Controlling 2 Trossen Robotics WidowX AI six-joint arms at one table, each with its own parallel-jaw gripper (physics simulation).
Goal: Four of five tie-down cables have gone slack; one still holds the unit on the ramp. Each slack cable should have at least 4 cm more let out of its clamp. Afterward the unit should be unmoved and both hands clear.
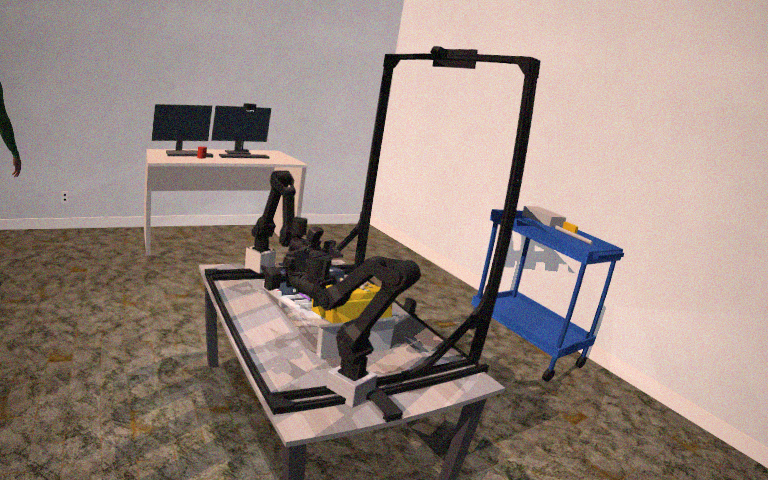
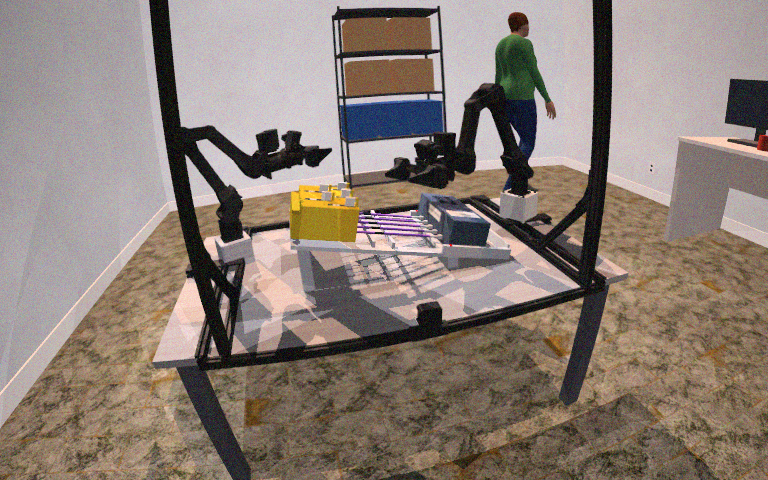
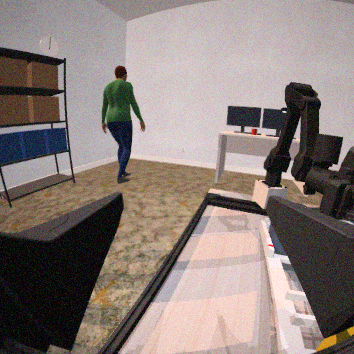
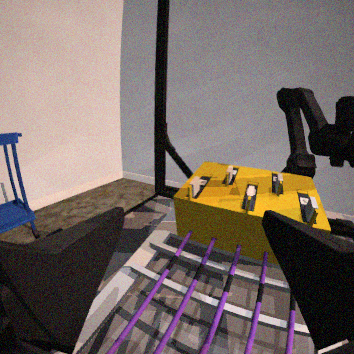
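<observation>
The yellow clamp block [image 2: 325,223] [image 4: 220,220] stands at the high left end of the white ramp [image 2: 368,248]. Several clamps with light levers, one of them a clamp [image 4: 251,195] near the middle, sit on its top. Purple cables [image 4: 218,310] run from the block over the ramp's crossbars towards the dark blue unit [image 2: 467,226], which rests on the ramp's lower right part. My left gripper [image 2: 329,150] [image 3: 197,201] is open and empty, above the block's far side. My right gripper [image 2: 389,171] [image 4: 194,216] is open and empty above the cables, facing the block. Cable slack is too small to tell.
A black frame [image 1: 373,164] [image 2: 601,113] [image 4: 161,75] rises over the table [image 2: 271,316]. A blue cart [image 1: 538,322] stands by the wall. A person in green [image 2: 515,67] [image 3: 120,100] is beyond the table, near a shelf unit [image 2: 390,53] with boxes.
</observation>
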